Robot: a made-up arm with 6 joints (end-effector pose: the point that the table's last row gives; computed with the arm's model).
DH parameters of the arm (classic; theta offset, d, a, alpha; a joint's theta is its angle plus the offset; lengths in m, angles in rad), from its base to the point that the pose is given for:
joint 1: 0 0.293 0 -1.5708
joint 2: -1.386 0 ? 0
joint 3: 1.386 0 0.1 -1.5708
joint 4: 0 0.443 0 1.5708
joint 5: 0 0 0.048 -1.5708
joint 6: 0 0.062 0 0
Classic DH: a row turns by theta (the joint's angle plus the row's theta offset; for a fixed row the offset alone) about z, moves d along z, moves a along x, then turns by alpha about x.
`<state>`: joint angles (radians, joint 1 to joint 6).
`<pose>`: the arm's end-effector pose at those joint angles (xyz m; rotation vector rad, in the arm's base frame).
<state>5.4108 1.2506 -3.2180 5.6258 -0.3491 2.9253</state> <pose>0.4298 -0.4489 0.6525 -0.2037 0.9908 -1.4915</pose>
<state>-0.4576 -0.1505 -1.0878 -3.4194 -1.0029 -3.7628</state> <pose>0.3746 -0.2084 0.4081 2.7762 0.3997 0.1018</pose>
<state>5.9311 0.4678 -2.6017 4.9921 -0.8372 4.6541</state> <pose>0.4546 -0.0870 0.8213 -0.4844 0.8918 0.2775</pose>
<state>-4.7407 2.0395 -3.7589 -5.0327 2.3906 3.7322</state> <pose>-0.0564 0.6021 0.2893 1.3845 -1.2975 -0.0385</pose>
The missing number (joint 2, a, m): 0.234
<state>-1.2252 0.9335 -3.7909 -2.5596 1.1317 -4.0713</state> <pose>0.0593 -0.2227 0.9239 -0.9415 -0.2857 1.3669</pose>
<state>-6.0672 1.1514 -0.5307 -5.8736 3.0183 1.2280</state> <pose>0.0367 0.0306 0.0036 -0.6004 0.1270 -2.0386</pose>
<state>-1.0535 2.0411 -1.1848 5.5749 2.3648 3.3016</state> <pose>-0.1004 0.0743 -0.1639 0.4659 -0.2310 -0.3883</pose>
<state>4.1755 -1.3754 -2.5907 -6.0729 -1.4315 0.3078</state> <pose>0.3085 0.5461 0.5319 -0.9383 2.2320 0.9246</pose>
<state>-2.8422 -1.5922 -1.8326 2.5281 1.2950 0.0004</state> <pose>0.4903 0.1233 0.7784 1.9728 -0.1254 2.0090</pose>
